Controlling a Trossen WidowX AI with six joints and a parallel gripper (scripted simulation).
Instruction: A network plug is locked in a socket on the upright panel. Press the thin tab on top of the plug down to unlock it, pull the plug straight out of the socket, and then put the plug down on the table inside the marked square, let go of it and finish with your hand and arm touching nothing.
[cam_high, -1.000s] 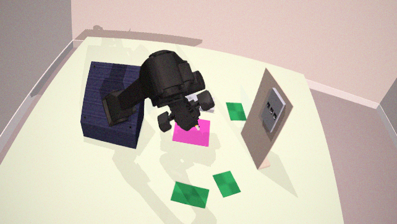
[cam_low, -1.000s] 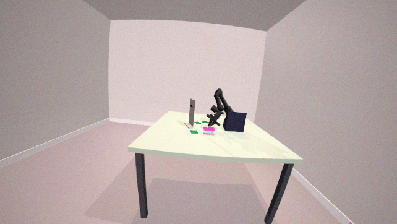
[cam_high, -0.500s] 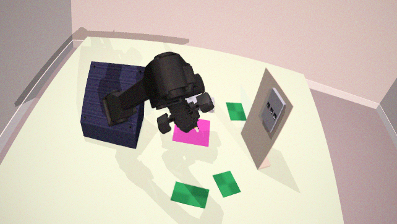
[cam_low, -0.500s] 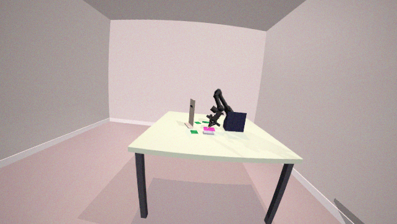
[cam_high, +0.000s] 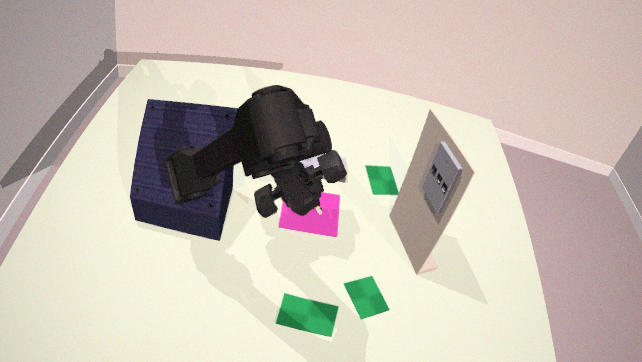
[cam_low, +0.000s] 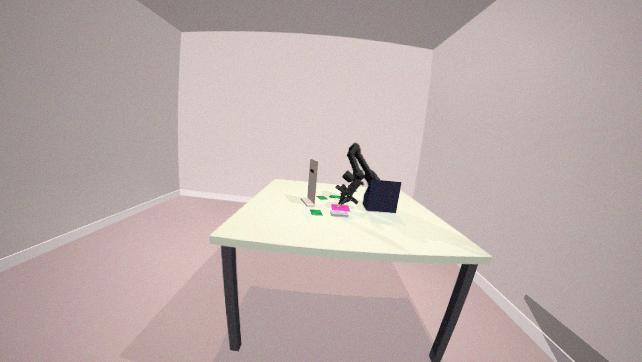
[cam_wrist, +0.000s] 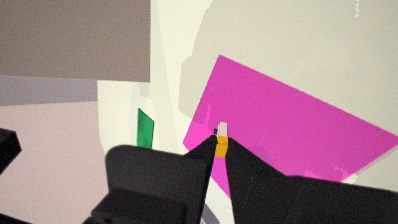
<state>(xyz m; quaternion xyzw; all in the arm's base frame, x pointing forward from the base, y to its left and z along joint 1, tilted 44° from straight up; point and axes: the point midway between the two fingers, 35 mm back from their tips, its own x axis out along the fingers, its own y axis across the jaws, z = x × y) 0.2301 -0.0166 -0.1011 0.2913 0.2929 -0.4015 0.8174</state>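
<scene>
The network plug is right at my gripper tip. Also, from my gripper tip: magenta square (20 mm below, 10 mm behind); upright panel (200 mm ahead, 120 mm above, 80 mm to the right).
</scene>
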